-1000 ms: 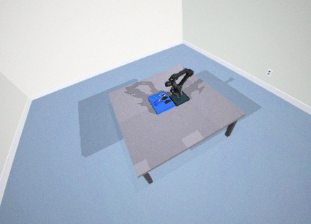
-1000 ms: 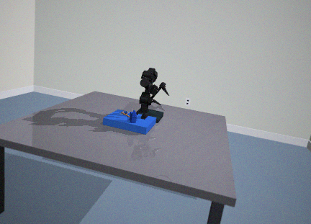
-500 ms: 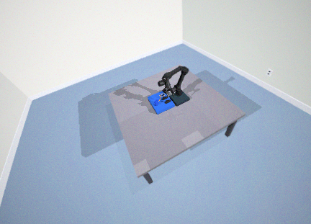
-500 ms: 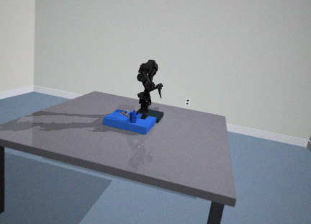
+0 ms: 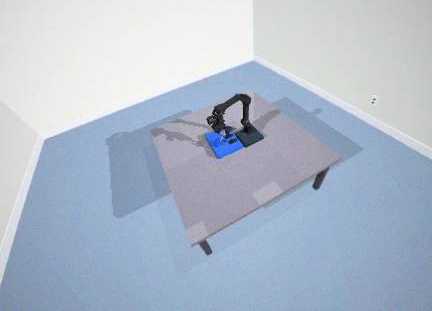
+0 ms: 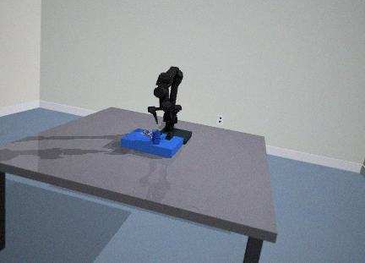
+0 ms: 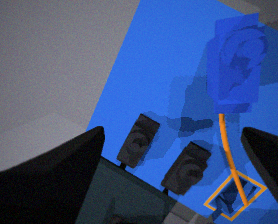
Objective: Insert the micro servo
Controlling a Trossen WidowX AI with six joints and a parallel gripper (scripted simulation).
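My gripper tip is now 130 mm above the blue deck, 60 mm to the left of it and 30 mm short of it.
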